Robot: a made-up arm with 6 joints.
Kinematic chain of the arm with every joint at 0, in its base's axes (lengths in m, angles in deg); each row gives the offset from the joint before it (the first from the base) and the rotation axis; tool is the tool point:
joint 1: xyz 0 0 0.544 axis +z
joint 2: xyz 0.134 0 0 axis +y
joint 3: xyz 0 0 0.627 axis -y
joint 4: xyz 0 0 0.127 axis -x
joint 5: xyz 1.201 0 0 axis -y
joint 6: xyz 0.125 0 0 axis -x
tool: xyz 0 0 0
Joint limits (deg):
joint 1: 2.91..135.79
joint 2: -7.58..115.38
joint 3: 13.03..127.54
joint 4: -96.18..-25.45
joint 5: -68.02..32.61
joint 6: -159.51..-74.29
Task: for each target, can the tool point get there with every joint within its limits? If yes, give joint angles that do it. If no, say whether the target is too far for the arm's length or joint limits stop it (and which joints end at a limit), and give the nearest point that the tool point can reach.
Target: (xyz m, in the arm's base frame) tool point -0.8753 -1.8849 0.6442
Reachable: no: joint limits stop it (at a limit: joint 2, joint 3, joint 4, joint 5) | nearest point -0.4242 -0.9136 1.9542 | short by 1.692 m
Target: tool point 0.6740 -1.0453 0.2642
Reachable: no: joint limits stop it (at a limit: joint 1, joint 3, joint 4, joint 5) | nearest point 1.5408 0.0113 -0.2650 | short by 1.465 m
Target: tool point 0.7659 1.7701 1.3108
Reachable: yes | joints 67.82 63.64 79.33 -76.37 19.73 -104.84
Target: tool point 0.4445 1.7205 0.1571
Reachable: yes | joints 73.91 58.76 21.72 -59.66 -27.43 -107.21
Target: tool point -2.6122 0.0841 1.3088
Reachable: no: too far | nearest point -1.4177 1.2174 1.2807 | short by 1.647 m
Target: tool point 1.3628 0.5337 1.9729
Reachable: yes | joints 21.81 35.81 73.89 -71.04 5.24 -143.94
